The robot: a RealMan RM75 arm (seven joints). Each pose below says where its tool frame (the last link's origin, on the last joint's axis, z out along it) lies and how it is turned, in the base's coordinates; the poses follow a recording.
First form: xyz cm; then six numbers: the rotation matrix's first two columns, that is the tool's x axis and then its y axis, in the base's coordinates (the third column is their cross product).
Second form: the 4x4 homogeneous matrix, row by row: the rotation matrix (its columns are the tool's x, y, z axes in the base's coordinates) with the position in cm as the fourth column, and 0 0 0 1 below. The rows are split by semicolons. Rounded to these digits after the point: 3 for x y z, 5 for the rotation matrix.
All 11 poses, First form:
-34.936, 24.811, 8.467, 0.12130, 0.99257, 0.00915, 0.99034, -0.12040, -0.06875
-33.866, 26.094, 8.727, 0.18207, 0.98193, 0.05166, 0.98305, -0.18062, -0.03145
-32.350, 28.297, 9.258, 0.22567, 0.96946, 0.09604, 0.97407, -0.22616, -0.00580
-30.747, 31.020, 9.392, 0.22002, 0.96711, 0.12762, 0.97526, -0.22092, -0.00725
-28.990, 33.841, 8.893, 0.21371, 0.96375, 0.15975, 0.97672, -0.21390, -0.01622
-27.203, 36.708, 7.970, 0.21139, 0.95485, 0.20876, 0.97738, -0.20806, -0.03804
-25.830, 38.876, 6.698, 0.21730, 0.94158, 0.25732, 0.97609, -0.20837, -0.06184
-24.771, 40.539, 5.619, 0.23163, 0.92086, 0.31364, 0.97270, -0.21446, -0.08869
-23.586, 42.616, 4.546, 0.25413, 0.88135, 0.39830, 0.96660, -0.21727, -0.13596
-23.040, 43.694, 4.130, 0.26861, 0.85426, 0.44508, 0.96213, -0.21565, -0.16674
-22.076, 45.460, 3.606, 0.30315, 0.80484, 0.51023, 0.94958, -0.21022, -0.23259
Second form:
0.12130, 0.99034, -0.06714, -34.936; 0.99257, -0.12040, 0.01740, 24.811; 0.00915, -0.06875, -0.99759, 8.467; 0, 0, 0, 1
0.18207, 0.98305, -0.02155, -33.866; 0.98193, -0.18062, 0.05651, 26.094; 0.05166, -0.03145, -0.99817, 8.727; 0, 0, 0, 1
0.22567, 0.97407, 0.01610, -32.350; 0.96946, -0.22616, 0.09486, 28.297; 0.09604, -0.00580, -0.99536, 9.258; 0, 0, 0, 1
0.22002, 0.97526, 0.02118, -30.747; 0.96711, -0.22092, 0.12606, 31.020; 0.12762, -0.00725, -0.99179, 9.392; 0, 0, 0, 1
0.21371, 0.97672, 0.01854, -28.990; 0.96375, -0.21390, 0.15950, 33.841; 0.15975, -0.01622, -0.98703, 8.893; 0, 0, 0, 1
0.21139, 0.97738, 0.00711, -27.203; 0.95485, -0.20806, 0.21208, 36.708; 0.20876, -0.03804, -0.97723, 7.970; 0, 0, 0, 1
0.21730, 0.97609, -0.00461, -25.830; 0.94158, -0.20837, 0.26461, 38.876; 0.25732, -0.06184, -0.96435, 6.698; 0, 0, 0, 1
0.23163, 0.97270, -0.01441, -24.771; 0.92086, -0.21446, 0.32562, 40.539; 0.31364, -0.08869, -0.94540, 5.619; 0, 0, 0, 1
0.25413, 0.96660, -0.03329, -23.586; 0.88135, -0.21727, 0.41955, 42.616; 0.39830, -0.13596, -0.90713, 4.546; 0, 0, 0, 1
0.26861, 0.96213, -0.04646, -23.040; 0.85426, -0.21565, 0.47301, 43.694; 0.44508, -0.16674, -0.87983, 4.130; 0, 0, 0, 1
0.30315, 0.94958, -0.07994, -22.076; 0.80484, -0.21022, 0.55501, 45.460; 0.51023, -0.23259, -0.82799, 3.606; 0, 0, 0, 1

